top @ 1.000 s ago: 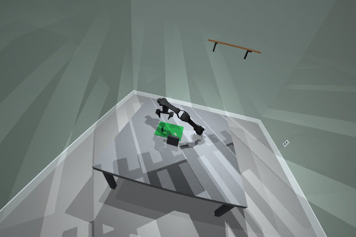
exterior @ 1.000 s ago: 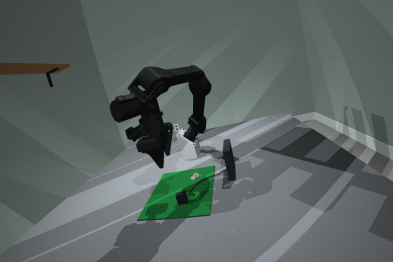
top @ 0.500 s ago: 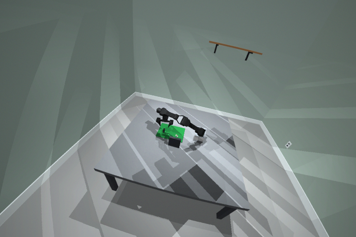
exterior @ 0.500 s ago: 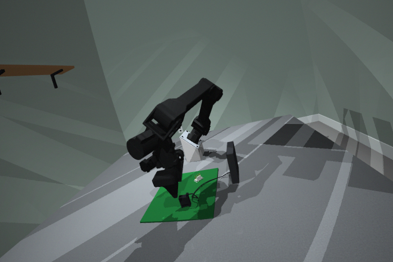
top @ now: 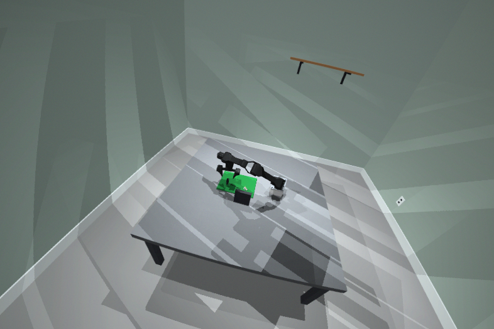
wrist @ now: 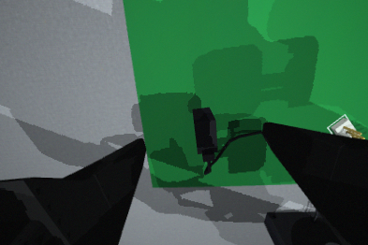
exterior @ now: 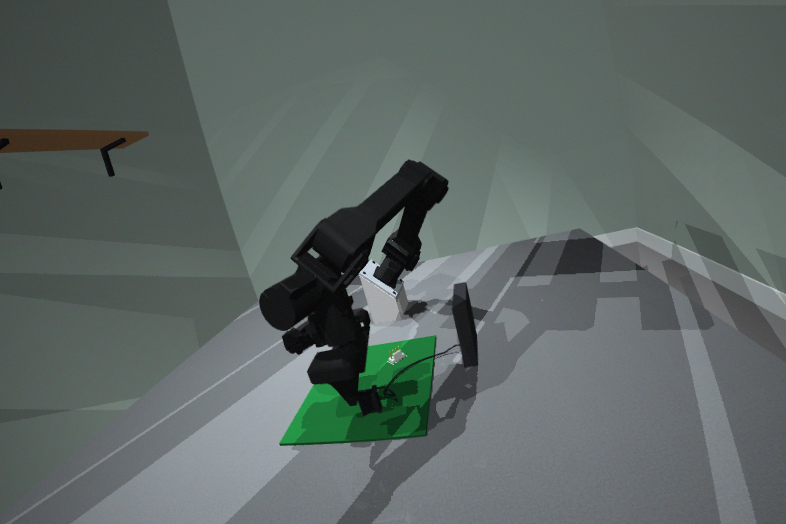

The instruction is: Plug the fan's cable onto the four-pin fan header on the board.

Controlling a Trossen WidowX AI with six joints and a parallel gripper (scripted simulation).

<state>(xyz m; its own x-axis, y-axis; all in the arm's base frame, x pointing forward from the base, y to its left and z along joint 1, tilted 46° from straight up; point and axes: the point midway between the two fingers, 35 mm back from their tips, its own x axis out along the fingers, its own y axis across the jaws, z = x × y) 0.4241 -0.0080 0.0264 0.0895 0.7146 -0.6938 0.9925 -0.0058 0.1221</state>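
Now: gripper tip 1 cm to the right of the black plug and 3 cm above it. Round my gripper tip: black fan (16 cm behind, 17 cm to the left); green board (9 cm behind, 2 cm to the right, 7 cm below).
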